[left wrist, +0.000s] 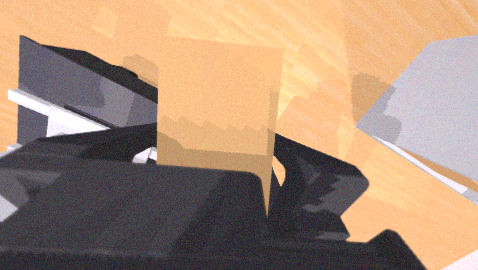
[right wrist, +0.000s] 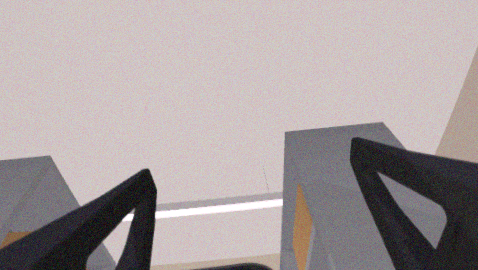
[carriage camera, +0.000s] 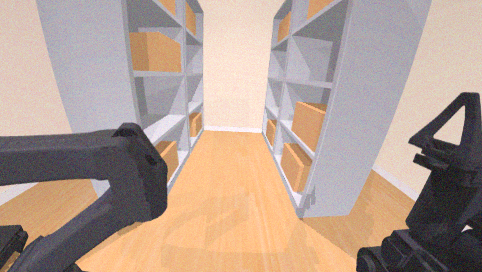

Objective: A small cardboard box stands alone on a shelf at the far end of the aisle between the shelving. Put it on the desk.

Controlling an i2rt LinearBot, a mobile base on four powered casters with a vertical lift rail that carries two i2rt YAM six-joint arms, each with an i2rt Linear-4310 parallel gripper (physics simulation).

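Frame: origin at the left arm's base, x ahead, y left, z up, level; millimetres.
Seen in the pictures: left gripper, fingertip midpoint: [left wrist: 222,129]; right gripper, fingertip midpoint: [right wrist: 251,164].
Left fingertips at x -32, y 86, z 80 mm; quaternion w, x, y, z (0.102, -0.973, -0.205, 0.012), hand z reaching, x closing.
Observation:
A point is followed by its place in that frame.
The small cardboard box [left wrist: 217,100] {x -46, y 113, z 119 mm} is in the left wrist view, held between the fingers of my left gripper, above the wooden floor. The gripper's dark body covers the box's lower part. In the carriage camera the left arm reaches in from the left, and its fingers and the box cannot be made out clearly. My right gripper [right wrist: 251,164] {x 21, y -629, z 437 mm} is open and empty in the right wrist view, pointing up toward the ceiling. It also shows at the right edge of the carriage camera. The desk does not show in these views.
In the carriage camera a grey shelving unit [carriage camera: 90,65] {x 659, y 436, z 463 mm} stands at the left and another shelving unit [carriage camera: 372,75] {x 672, y -1051, z 502 mm} at the right, both holding cardboard boxes. The wooden floor [carriage camera: 230,170] {x 1284, y -300, z -553 mm} of the aisle runs between them to a cream wall [carriage camera: 232,65] {x 2531, y -235, z 590 mm}.

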